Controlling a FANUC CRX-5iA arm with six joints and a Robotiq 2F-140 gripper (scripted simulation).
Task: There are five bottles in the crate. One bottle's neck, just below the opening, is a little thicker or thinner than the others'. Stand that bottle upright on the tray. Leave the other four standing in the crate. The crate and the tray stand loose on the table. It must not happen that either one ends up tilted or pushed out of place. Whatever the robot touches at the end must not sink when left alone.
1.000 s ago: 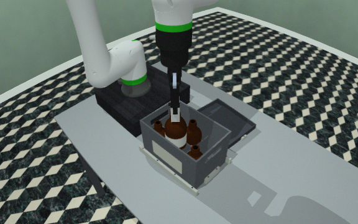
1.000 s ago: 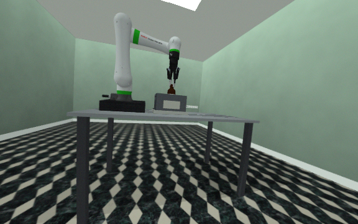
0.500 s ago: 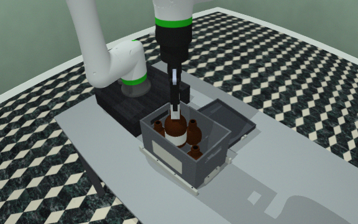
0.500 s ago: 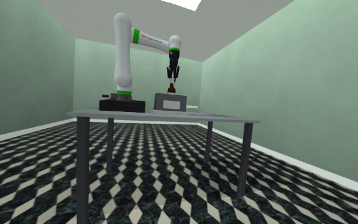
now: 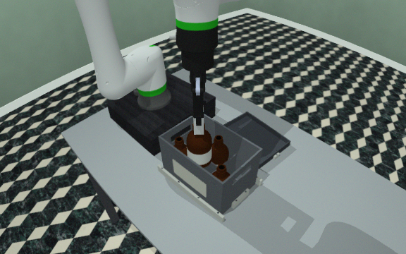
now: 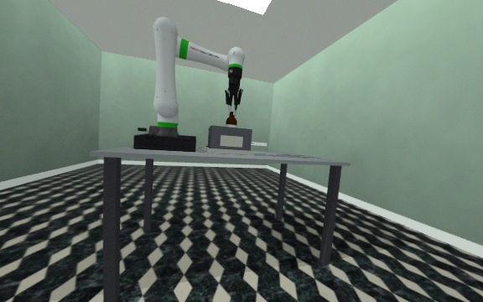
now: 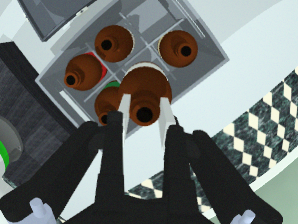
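My gripper is now 9 cm above the brown bottle. From my hand the other things lie so: glass bottle: 21 cm below, 10 cm behind, 7 cm to the left; then crate: 21 cm below, 4 cm to the left, 1 cm behind; then dark grey tray: 30 cm to the left, 28 cm below, 6 cm behind.
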